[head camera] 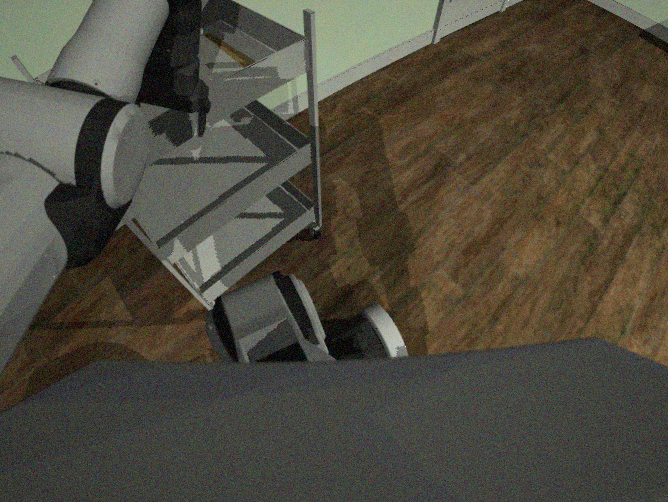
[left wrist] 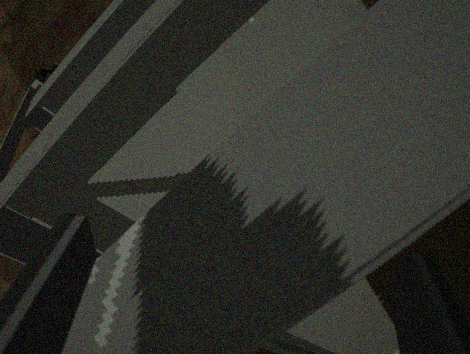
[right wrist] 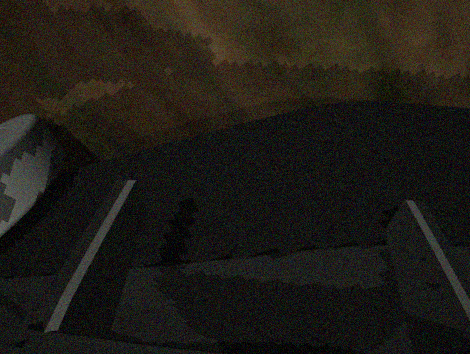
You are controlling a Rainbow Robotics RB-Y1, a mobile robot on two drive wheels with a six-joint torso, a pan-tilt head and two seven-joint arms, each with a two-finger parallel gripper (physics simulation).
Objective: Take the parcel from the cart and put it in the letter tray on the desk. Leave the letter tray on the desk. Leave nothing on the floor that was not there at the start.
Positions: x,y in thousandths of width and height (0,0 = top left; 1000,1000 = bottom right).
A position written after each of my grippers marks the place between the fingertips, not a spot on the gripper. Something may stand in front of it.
my left gripper: head camera 252,252; left wrist 524,722; not seen in the right wrist view (out of frame)
